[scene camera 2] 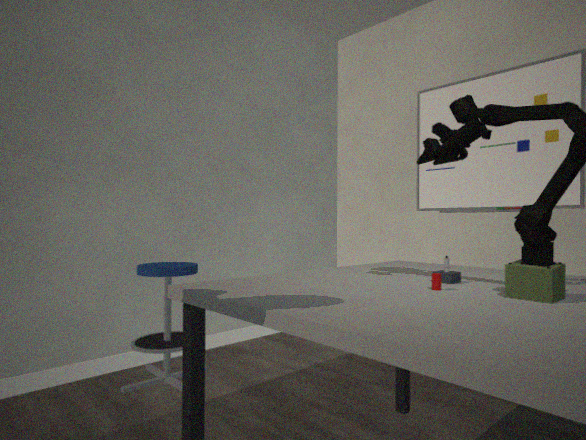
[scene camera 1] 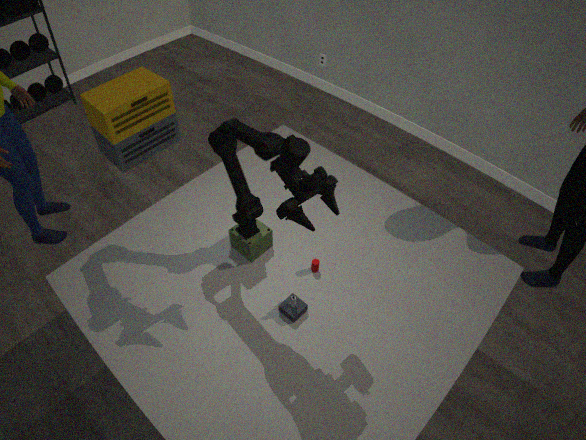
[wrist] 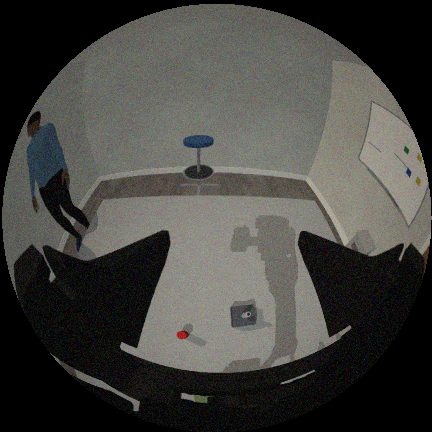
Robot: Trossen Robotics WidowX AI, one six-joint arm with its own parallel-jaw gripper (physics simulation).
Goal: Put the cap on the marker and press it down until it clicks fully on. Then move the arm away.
my gripper: scene camera 2; scene camera 1 326, 222; wrist
same spot on my gripper: (scene camera 2: 446, 158) = (wrist: 330, 292)
